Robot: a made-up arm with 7 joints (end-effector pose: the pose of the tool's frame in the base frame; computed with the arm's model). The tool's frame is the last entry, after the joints. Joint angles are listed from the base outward.
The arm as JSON. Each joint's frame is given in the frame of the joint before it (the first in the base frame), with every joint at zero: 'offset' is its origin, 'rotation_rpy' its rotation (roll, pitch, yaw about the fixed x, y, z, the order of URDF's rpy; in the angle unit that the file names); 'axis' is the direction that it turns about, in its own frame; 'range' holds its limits. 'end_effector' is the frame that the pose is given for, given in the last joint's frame.
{
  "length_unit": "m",
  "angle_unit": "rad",
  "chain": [
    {
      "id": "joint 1",
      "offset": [
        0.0,
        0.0,
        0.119
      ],
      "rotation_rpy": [
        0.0,
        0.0,
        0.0
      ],
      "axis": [
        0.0,
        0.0,
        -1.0
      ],
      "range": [
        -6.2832,
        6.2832
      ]
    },
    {
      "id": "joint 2",
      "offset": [
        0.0,
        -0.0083,
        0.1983
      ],
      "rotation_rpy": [
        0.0,
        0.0,
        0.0
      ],
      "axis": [
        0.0,
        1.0,
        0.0
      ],
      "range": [
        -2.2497,
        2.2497
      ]
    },
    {
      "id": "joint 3",
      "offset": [
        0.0,
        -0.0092,
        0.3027
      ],
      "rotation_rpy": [
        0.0,
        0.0,
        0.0
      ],
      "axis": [
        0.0,
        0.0,
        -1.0
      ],
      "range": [
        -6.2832,
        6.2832
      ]
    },
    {
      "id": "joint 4",
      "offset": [
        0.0,
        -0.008,
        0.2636
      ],
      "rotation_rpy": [
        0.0,
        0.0,
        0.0
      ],
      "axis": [
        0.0,
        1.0,
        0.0
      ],
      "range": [
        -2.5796,
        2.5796
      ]
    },
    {
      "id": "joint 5",
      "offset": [
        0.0,
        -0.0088,
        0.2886
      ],
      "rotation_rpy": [
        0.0,
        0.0,
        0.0
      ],
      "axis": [
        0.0,
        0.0,
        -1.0
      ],
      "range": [
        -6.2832,
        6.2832
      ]
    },
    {
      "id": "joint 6",
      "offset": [
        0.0,
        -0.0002,
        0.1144
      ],
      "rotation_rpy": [
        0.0,
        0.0,
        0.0
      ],
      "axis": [
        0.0,
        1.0,
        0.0
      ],
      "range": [
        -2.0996,
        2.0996
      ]
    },
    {
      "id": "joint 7",
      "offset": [
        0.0,
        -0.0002,
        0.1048
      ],
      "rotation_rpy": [
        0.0,
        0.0,
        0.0
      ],
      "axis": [
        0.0,
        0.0,
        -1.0
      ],
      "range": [
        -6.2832,
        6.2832
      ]
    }
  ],
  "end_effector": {
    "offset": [
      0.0,
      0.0,
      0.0
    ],
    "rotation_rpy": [
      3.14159,
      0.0,
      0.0
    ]
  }
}
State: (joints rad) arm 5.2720 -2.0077 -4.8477 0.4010 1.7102 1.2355 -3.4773
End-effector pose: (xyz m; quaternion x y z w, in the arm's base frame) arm -0.2876 -0.8157 -0.1788 0.0628 -0.0426 -0.8639 0.4979
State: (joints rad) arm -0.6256 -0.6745 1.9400 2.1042 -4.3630 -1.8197 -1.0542
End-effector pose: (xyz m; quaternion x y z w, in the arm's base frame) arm -0.0036 -0.4128 0.5633 0.8065 0.3082 -0.4833 0.1447
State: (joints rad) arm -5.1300 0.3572 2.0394 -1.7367 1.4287 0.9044 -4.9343
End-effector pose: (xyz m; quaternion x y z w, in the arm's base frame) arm 0.5195 -0.0853 0.7434 0.5332 0.5395 -0.6514 0.0150
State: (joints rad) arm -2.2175 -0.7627 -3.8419 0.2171 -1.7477 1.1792 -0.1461
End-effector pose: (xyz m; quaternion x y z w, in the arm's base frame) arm 0.5243 -0.4809 1.0353 -0.4560 -0.8138 0.3570 0.0485
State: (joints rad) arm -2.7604 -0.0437 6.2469 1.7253 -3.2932 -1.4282 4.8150
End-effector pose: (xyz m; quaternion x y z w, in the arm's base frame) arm -0.3504 0.1446 0.7350 -0.0262 0.0714 0.6071 0.7910
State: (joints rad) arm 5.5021 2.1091 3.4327 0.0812 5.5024 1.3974 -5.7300
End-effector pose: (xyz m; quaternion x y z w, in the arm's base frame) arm 0.6689 0.6070 -0.0830 0.0813 -0.9175 -0.0013 0.3893
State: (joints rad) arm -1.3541 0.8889 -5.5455 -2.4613 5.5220 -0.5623 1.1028
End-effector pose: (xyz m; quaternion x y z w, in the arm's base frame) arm -0.1318 -0.0017 0.6062 -0.3841 -0.4810 -0.6605 0.4299
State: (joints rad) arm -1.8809 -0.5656 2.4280 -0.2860 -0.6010 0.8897 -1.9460
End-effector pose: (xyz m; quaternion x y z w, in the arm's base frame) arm 0.1465 -0.4735 1.2289 -0.4393 -0.7917 0.0761 0.4176
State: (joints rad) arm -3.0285 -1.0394 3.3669 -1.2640 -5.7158 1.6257 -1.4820
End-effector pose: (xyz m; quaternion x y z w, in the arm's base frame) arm 0.4815 -0.0299 1.0176 -0.7445 -0.2602 0.2759 0.5494
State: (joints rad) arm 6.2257 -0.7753 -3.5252 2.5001 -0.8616 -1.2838 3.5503
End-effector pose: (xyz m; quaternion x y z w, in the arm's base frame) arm -0.4086 -0.0710 0.2756 0.4553 -0.1801 0.8687 0.0747
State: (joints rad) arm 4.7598 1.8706 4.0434 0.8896 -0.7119 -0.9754 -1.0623
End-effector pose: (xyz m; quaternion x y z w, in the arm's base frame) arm -0.2340 0.9206 0.1820 0.4261 -0.0620 0.5018 0.7502
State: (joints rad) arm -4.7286 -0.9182 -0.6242 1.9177 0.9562 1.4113 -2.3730
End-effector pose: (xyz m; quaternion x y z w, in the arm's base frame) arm 0.1178 0.0736 0.8292 -0.6026 0.3619 -0.1352 0.6983
